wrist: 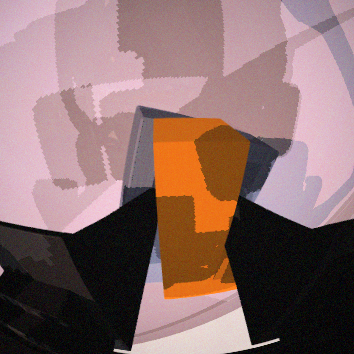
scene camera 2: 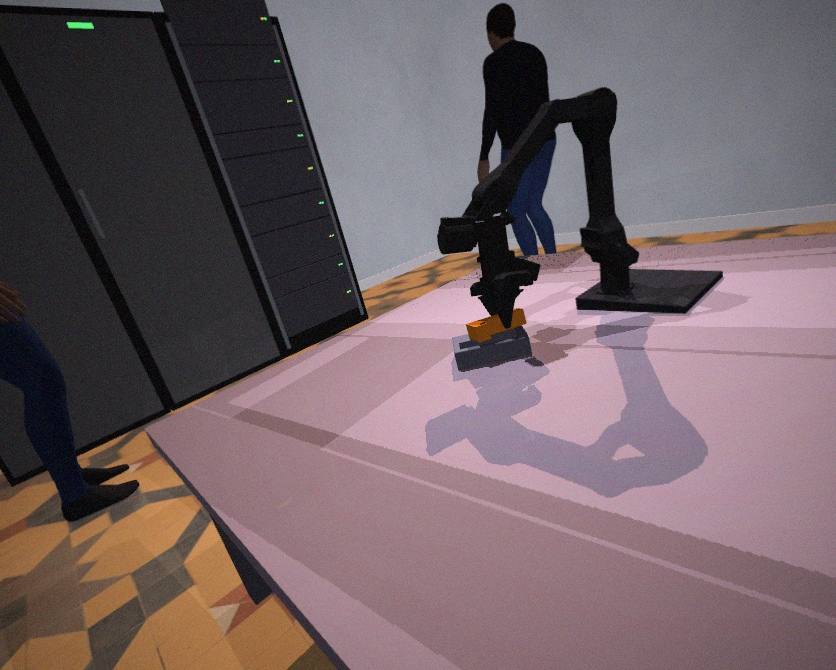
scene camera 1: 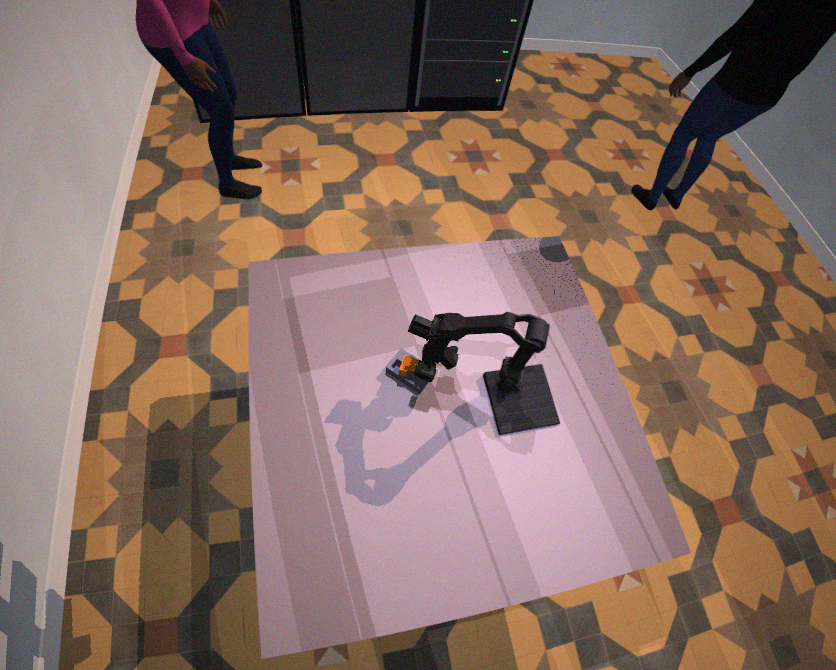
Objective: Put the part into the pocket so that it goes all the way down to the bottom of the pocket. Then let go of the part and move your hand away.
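Places are measured from the arm's base along level axes (x left, y ahead, z down), in metres.
Where they show: gripper, fingertip midpoint: [wrist: 186,195] [scene camera 2: 504,328]; arm's base at its link origin: [scene camera 2: 615,289] [scene camera 1: 507,384].
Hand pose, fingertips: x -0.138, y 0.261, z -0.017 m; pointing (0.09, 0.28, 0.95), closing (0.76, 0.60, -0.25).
Each offset is from my fingertips to the top centre of the thing. Level surfaces: height alone.
The orange part @[dz -0.035, dx +0.000, dy +0.018 m] [scene camera 1: 406,363] [scene camera 2: 486,328] [wrist: 175,170] is held between the fingers over the blue-grey block @[dz +0.004, dx -0.020, dy +0.031 m] [scene camera 1: 404,381] [scene camera 2: 492,357] [wrist: 142,160] that has the pocket. Most of the part's height shows above the block's top in the second scene view, and its long axis looks turned against the block's edges in the wrist view. My gripper [scene camera 1: 416,367] [scene camera 2: 505,321] [wrist: 186,195] is shut on the part, with its fingertips close above the block. The part hides most of the pocket, and I cannot tell whether its underside touches the rim or enters the pocket.
The block stands on the pink table top @[dz +0.041 m] [scene camera 1: 446,544] [scene camera 2: 418,558]. The arm's dark base plate [scene camera 1: 528,408] [scene camera 2: 662,289] is to the right of it. Dark cabinets [scene camera 1: 359,55] [scene camera 2: 104,209] and two people [scene camera 1: 221,104] [scene camera 1: 732,83] are beyond the table.
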